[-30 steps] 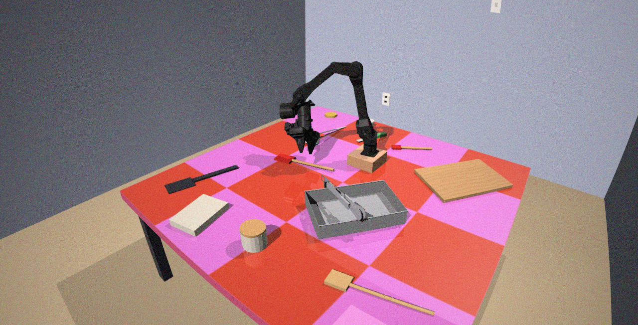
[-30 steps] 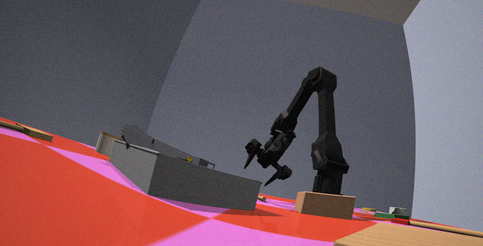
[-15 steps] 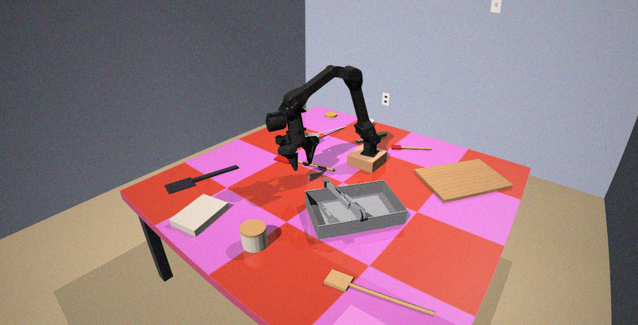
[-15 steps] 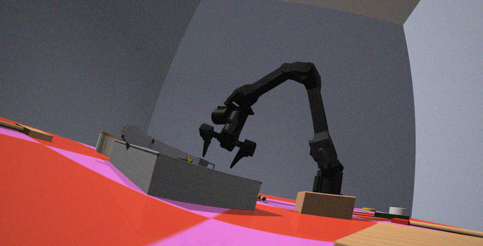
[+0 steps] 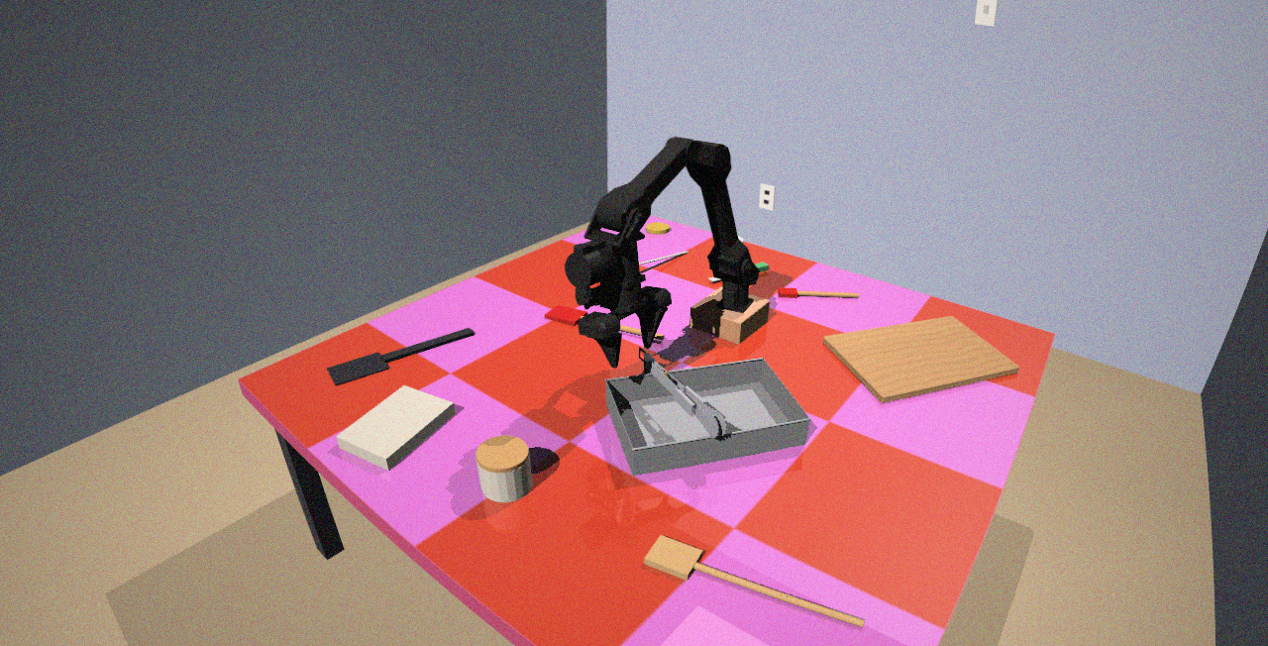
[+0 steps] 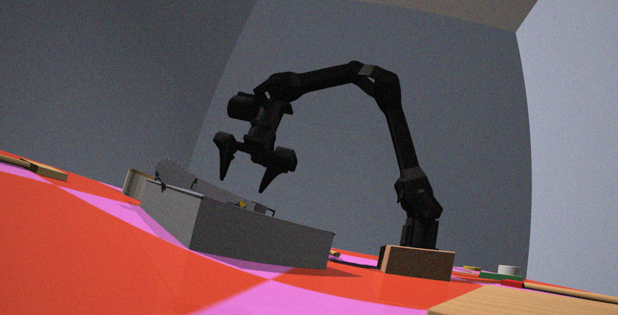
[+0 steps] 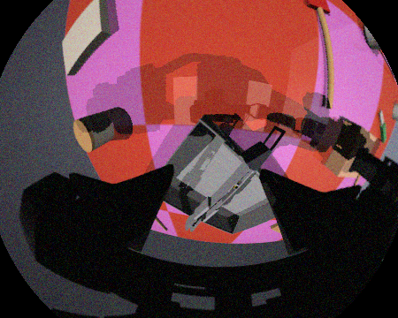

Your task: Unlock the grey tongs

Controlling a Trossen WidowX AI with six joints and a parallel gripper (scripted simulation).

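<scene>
Right now my gripper tip is 2 cm past the roasting tin, 14 cm to the right of it and 8 cm above it. From my gripper tip the other things lie so: red spatula 22 cm behind, 23 cm to the right, 10 cm below; black spatula 12 cm ahead, 50 cm to the right, 10 cm below; wooden board 45 cm behind, 45 cm to the left, 10 cm below.
</scene>
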